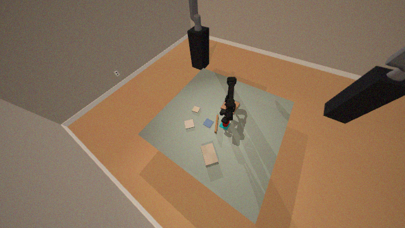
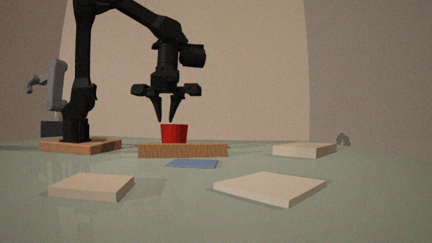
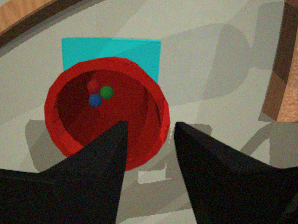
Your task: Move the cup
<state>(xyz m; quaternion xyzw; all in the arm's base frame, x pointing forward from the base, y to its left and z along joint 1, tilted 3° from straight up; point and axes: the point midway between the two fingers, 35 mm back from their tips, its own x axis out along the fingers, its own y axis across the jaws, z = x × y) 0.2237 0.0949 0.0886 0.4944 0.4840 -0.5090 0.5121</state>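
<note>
The red cup lies 3 cm ahead of my gripper tip and 4 cm below it. Round my gripper tip: cyan pad 3 cm ahead, 9 cm below; then long wooden bar 7 cm ahead, 8 cm to the right, 7 cm below.
</note>
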